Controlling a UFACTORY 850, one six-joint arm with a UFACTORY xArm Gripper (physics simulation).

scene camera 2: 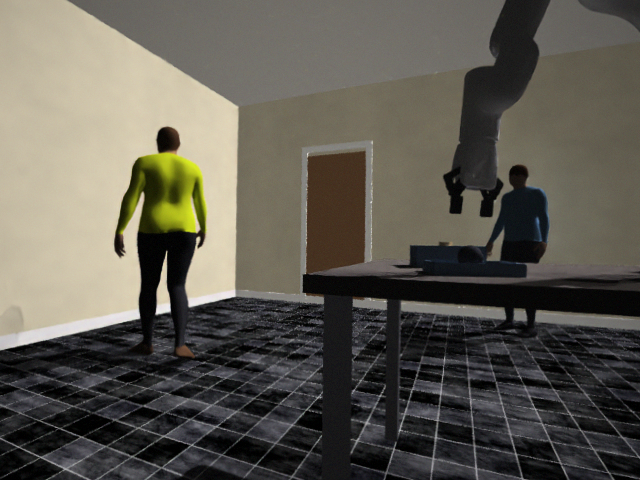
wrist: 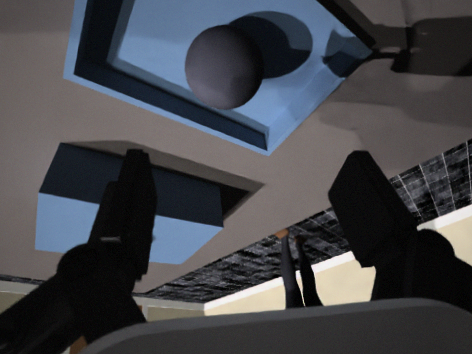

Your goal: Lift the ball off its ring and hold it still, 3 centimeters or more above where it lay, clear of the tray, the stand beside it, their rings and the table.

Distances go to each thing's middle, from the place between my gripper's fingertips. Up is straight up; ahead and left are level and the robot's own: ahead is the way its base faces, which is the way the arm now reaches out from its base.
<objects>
My gripper is now 10 cm above the dark grey ball point(wrist: 224, 67). From my hand the other things lie so: blue tray point(scene camera 2: 435, 267) (12 cm below); then blue stand point(scene camera 2: 445, 251) (7 cm ahead, 22 cm to the right, 10 cm below).
</objects>
